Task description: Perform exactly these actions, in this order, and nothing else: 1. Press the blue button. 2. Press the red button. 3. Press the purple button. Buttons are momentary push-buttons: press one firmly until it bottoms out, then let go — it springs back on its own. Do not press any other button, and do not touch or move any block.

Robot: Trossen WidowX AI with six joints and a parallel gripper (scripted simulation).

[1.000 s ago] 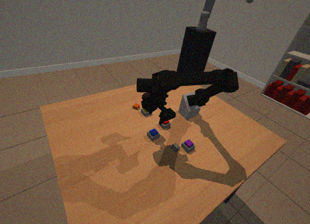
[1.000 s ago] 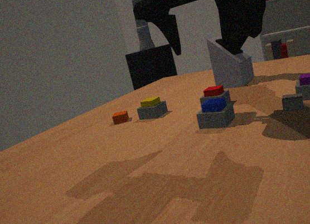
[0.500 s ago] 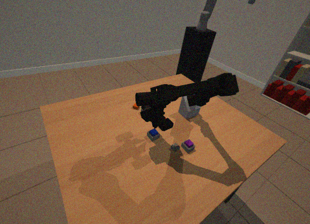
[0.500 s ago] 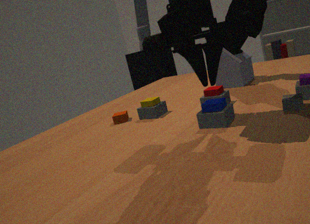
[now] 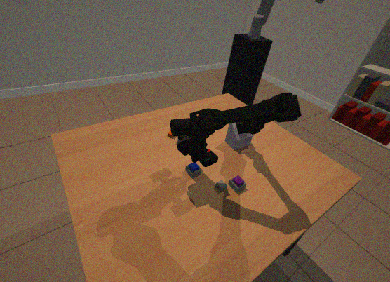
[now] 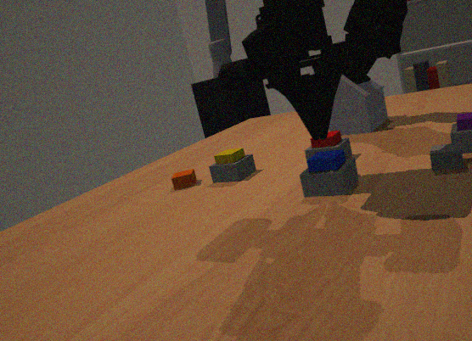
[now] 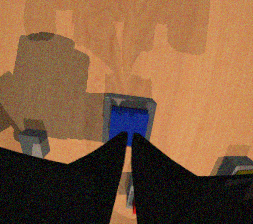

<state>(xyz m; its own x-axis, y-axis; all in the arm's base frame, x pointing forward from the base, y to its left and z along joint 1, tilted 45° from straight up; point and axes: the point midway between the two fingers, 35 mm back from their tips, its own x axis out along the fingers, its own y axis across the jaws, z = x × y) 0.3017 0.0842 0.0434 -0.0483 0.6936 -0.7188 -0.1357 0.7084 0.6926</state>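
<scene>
Right now my gripper tip is 30 mm above the blue button. From my gripper tip the other things lie so: red button 100 mm behind, 50 mm to the right, 30 mm below; small grey block 110 mm to the left, 70 mm behind, 50 mm below; purple button 130 mm to the left, 130 mm behind, 30 mm below.
</scene>
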